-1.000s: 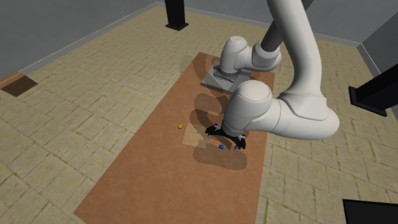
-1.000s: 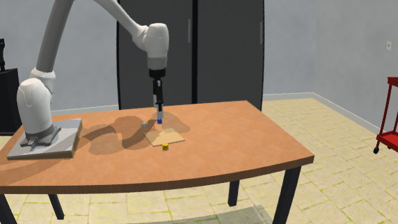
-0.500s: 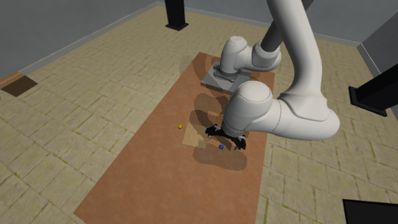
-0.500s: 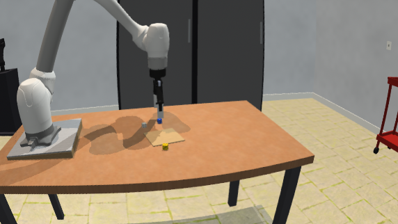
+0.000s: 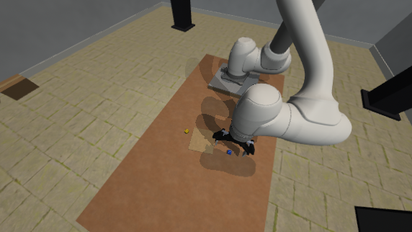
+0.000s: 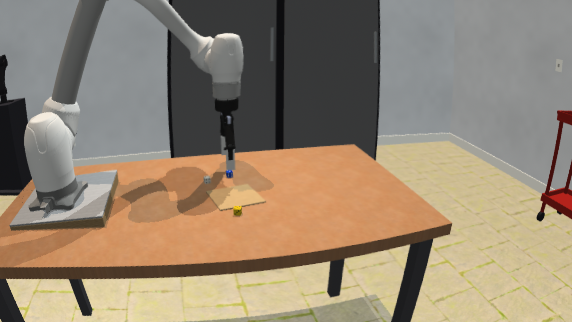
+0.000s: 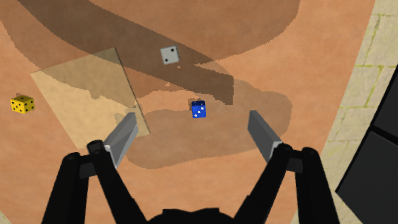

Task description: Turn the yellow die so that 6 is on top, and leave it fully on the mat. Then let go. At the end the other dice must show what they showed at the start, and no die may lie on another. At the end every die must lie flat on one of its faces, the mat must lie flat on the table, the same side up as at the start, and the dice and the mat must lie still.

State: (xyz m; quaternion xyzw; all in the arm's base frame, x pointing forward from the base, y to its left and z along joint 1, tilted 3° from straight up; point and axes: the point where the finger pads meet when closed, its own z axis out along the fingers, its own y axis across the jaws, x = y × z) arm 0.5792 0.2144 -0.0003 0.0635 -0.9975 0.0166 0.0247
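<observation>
The blue die lies 1 cm to the left of my hand and 5 cm below it. The rest, counted from my hand: yellow die 2 cm ahead, 27 cm to the right, 5 cm below; then tan mat 2 cm ahead, 16 cm to the right, 6 cm below; then white die 7 cm behind, 4 cm to the right, 5 cm below.
</observation>
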